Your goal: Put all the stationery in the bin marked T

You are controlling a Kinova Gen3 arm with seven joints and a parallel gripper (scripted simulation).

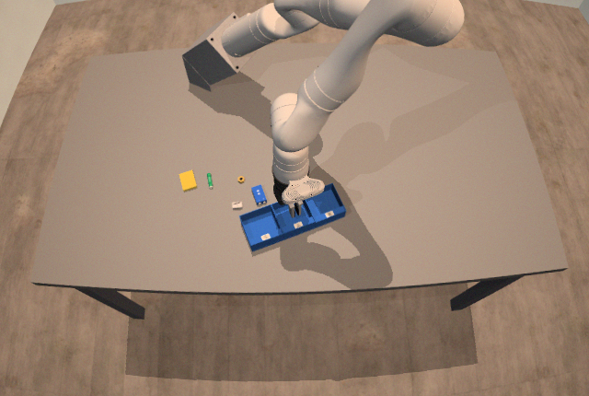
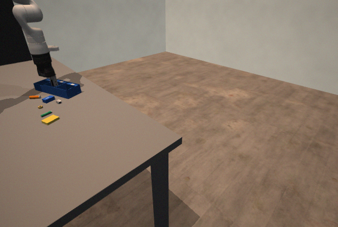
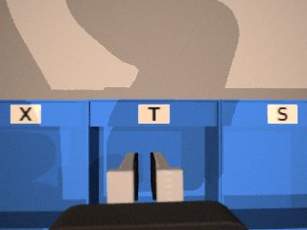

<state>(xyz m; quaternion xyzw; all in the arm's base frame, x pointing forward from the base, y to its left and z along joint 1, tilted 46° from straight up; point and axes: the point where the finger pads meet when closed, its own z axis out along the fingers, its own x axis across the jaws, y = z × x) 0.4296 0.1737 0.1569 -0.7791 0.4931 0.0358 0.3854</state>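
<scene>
Now: the blue three-compartment bin 10 mm ahead of my hand and 30 mm below it. Round my hand: blue 9V battery 40 mm behind, 100 mm to the right, 40 mm below; orange battery 100 mm behind, 30 mm to the right, 40 mm below; grey pencil sharpener 10 mm behind, 150 mm to the right, 40 mm below.
</scene>
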